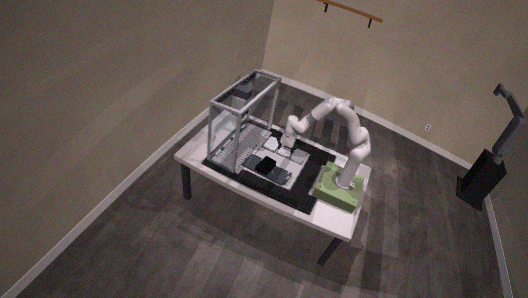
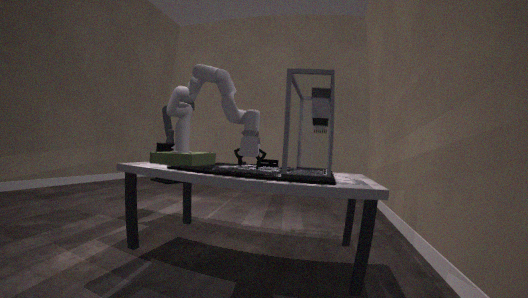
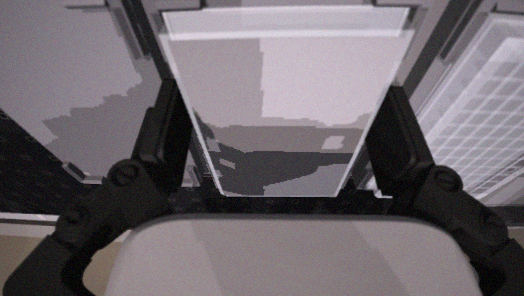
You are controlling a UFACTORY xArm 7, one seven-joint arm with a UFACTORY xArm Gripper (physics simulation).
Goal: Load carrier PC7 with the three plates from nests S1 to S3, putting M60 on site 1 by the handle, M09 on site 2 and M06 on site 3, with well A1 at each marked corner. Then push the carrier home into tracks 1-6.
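Seen in the pictures: gripper, fingertip midpoint: (image 1: 285, 151) (image 3: 281, 103); arm's base at its link origin: (image 1: 343, 182) (image 2: 181, 152).
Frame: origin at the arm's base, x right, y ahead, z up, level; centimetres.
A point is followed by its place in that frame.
Note:
Three pale plates lie side by side in their nests: a left one (image 1: 271, 143) @(z -4.2, x 1.8, y 61.5 cm) (image 3: 484, 110) @(z -3.7, x 0.5, y 58.3 cm) with a visible well grid, a middle one (image 1: 284, 151) @(z -3.6, x 0.7, y 49.4 cm) (image 3: 293, 66) @(z -3.6, x -0.2, y 49.5 cm) and a right one (image 1: 299, 156) @(z -5.0, x 5.8, y 39.0 cm) (image 3: 72, 73) @(z -5.0, x 2.9, y 40.1 cm). I cannot read their labels. My gripper (image 1: 287, 147) @(z -4.8, x 2.8, y 49.8 cm) (image 2: 250, 161) @(z -4.8, x 2.8, y 49.8 cm) (image 3: 281, 103) @(z -4.8, x 2.8, y 49.8 cm) is open and low over the middle plate, one finger on each long side, not touching it. The dark carrier (image 1: 251, 161) @(z -5.1, x -23.1, y 60.8 cm) lies in front of the nests with a black block (image 1: 266, 164) @(z -1.5, x -21.6, y 50.0 cm) on its middle.
A tall glass-walled frame (image 1: 241, 111) @(z 41.8, x -38.8, y 63.5 cm) (image 2: 287, 118) @(z 18.9, x 16.9, y 73.7 cm) with a pipetting head and grey tracks stands left of the nests. The arm's green base (image 1: 332, 192) @(z 0.5, x -14.3, y 2.2 cm) (image 2: 182, 158) @(z -2.8, x 13.1, y 12.7 cm) sits at the table's right end. A black perforated board (image 1: 295, 196) @(z -6.2, x -27.9, y 21.5 cm) lies under everything.

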